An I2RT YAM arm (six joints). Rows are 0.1 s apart.
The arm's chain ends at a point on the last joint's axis. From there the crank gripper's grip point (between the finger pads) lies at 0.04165 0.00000 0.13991 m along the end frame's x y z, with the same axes.
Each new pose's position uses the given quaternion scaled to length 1; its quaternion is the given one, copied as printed.
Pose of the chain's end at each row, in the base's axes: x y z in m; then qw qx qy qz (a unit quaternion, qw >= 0):
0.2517, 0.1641, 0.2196, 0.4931, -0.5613, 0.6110, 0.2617
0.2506, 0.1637, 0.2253, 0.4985, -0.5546, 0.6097, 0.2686
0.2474, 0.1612, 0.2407, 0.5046, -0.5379, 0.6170, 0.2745
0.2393, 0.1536, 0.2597, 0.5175, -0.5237, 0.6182, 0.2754
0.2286, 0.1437, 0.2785, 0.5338, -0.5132, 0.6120, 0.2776
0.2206, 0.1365, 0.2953, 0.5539, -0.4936, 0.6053, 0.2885
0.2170, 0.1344, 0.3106, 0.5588, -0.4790, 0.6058, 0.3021
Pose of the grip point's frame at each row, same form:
0.2997, 0.2685, 0.1296, 0.4931, -0.5613, 0.6110, 0.2617
0.2986, 0.2699, 0.1374, 0.4985, -0.5546, 0.6097, 0.2686
0.2969, 0.2684, 0.1549, 0.5046, -0.5379, 0.6170, 0.2745
0.2920, 0.2620, 0.1773, 0.5175, -0.5237, 0.6182, 0.2754
0.2842, 0.2541, 0.2008, 0.5338, -0.5132, 0.6120, 0.2776
0.2788, 0.2503, 0.2247, 0.5539, -0.4936, 0.6053, 0.2885
0.2747, 0.2504, 0.2434, 0.5588, -0.4790, 0.6058, 0.3021

